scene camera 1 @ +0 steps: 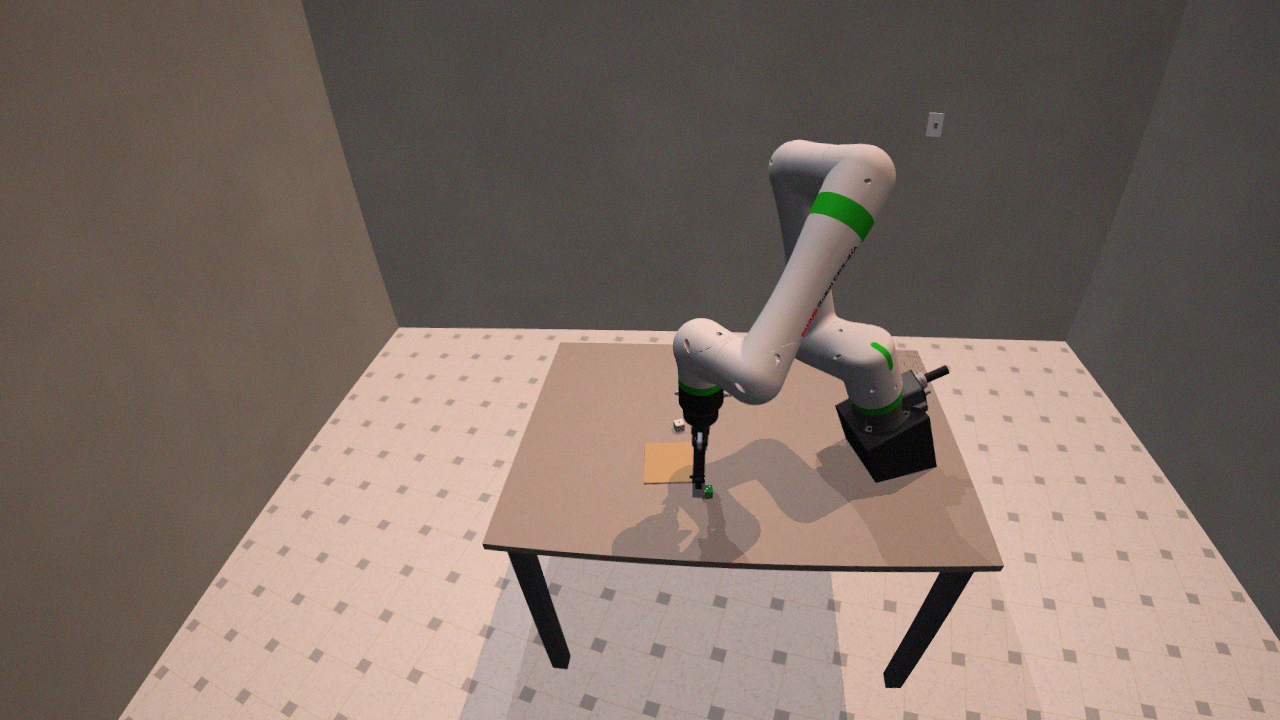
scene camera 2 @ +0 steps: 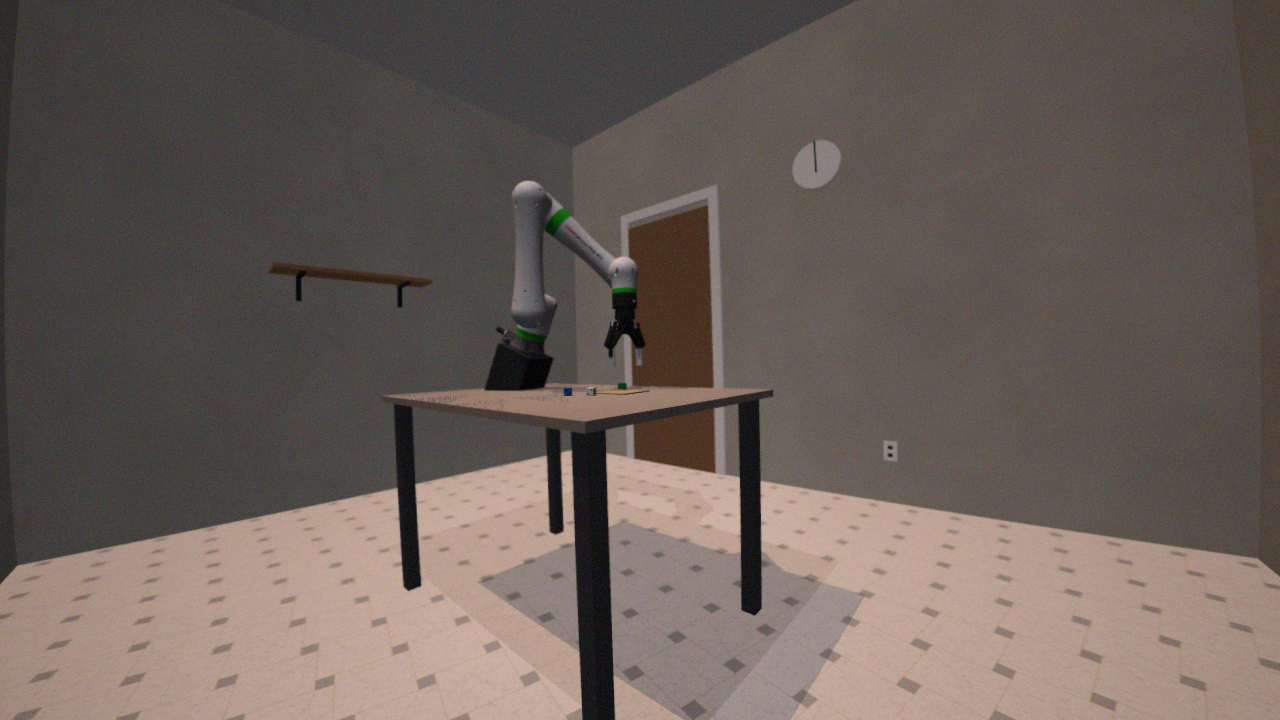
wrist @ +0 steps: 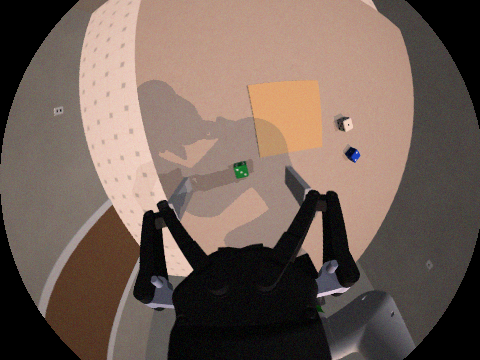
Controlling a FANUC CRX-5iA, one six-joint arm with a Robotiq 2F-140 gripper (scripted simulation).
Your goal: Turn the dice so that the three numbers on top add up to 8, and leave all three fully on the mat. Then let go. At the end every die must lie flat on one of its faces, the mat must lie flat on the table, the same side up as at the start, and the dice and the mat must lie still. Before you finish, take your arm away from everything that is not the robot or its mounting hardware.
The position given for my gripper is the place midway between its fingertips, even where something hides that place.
Observation:
I see my gripper [scene camera 1: 699,472] and a tan mat [scene camera 1: 664,463].
The tan mat shows as well in the wrist view [wrist: 287,115]. My gripper shows as well in scene camera 2 [scene camera 2: 626,365] and in the wrist view [wrist: 237,179].

